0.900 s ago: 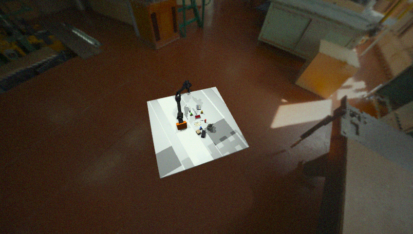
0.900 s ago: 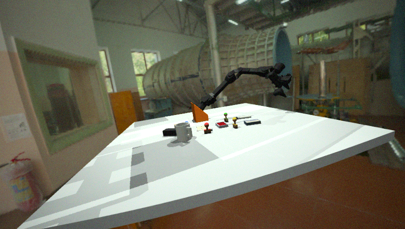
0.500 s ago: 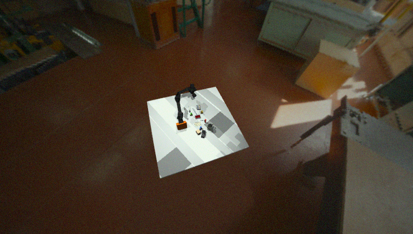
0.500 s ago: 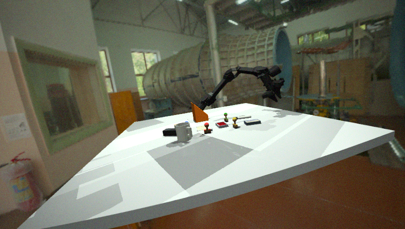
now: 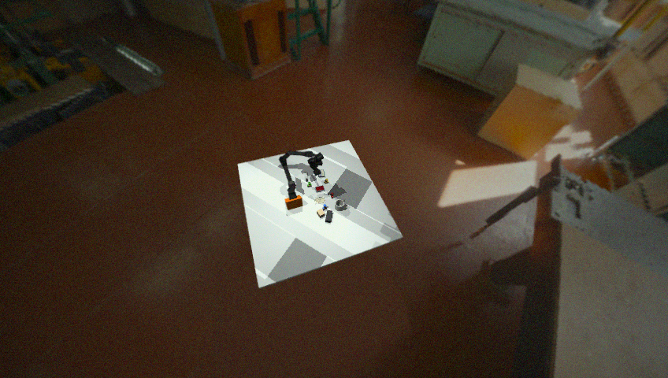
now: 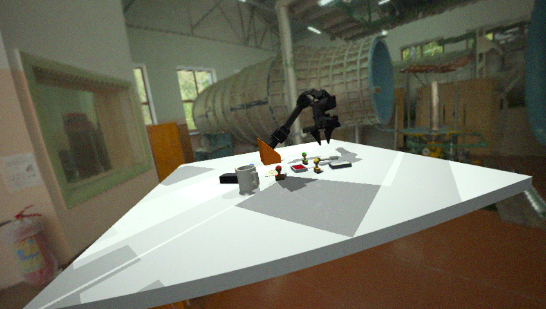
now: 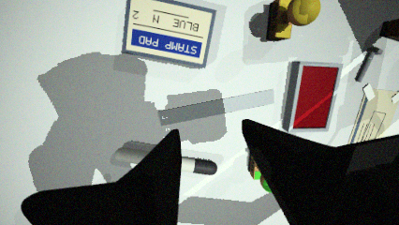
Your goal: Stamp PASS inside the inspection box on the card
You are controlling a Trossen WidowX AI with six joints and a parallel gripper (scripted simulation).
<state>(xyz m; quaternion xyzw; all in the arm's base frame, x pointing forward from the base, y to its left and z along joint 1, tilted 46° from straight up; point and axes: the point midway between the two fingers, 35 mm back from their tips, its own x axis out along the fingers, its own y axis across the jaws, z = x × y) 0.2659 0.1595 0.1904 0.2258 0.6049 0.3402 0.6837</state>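
The green-knobbed stamp is 80 mm behind my gripper tip, 90 mm to the right of it and 80 mm below it. Also, from my gripper tip: blue pad (70 mm ahead, 40 mm to the left, 90 mm below); then yellow-knobbed stamp (100 mm ahead, 80 mm to the right, 80 mm below); then pen (90 mm behind, 20 mm to the left, 90 mm below).
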